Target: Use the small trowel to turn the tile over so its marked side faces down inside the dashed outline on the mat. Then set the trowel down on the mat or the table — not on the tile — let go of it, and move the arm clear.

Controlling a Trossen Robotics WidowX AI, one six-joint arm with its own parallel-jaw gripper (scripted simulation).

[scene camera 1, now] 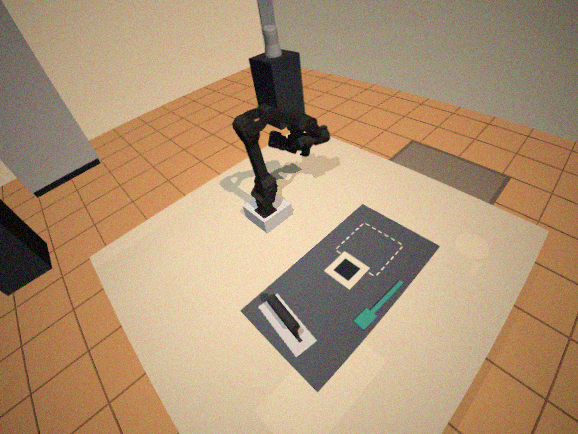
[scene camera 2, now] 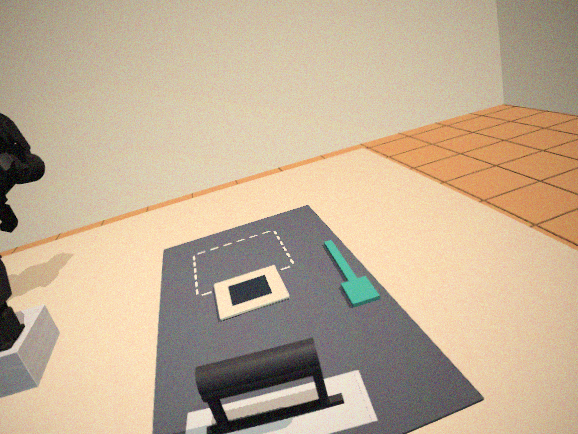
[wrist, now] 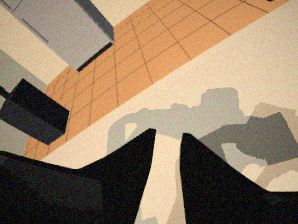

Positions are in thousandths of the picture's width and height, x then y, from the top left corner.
Note:
In view: my gripper (wrist: 565,618), a teal trowel (scene camera 2: 624,672), a dark-handled float (scene camera 1: 513,775) and a grey mat (scene camera 2: 703,868).
The grey mat shows as well in scene camera 1 (scene camera 1: 567,713). The wrist view does not show the teal trowel: it is out of frame. The wrist view does not show the dark-handled float: it is out of frame.

